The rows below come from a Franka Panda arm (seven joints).
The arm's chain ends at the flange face. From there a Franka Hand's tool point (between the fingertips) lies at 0.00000 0.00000 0.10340 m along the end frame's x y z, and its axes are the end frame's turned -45 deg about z.
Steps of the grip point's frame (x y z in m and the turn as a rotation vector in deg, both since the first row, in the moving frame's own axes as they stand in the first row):
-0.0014 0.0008 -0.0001 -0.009 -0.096 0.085
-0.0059 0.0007 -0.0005 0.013 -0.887 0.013
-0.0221 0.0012 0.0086 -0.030 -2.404 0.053
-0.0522 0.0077 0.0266 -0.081 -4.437 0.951
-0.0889 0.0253 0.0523 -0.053 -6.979 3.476
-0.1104 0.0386 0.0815 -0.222 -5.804 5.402
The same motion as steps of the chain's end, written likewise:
-0.0003 0.0014 -0.0001 -0.074 -0.062 0.085
-0.0025 0.0036 -0.0005 -0.618 -0.636 0.013
-0.0117 0.0134 0.0087 -1.721 -1.679 0.053
-0.0259 0.0366 0.0269 -3.195 -3.080 0.951
-0.0359 0.0721 0.0531 -4.972 -4.897 3.476
-0.0433 0.0980 0.0820 -4.261 -3.947 5.402

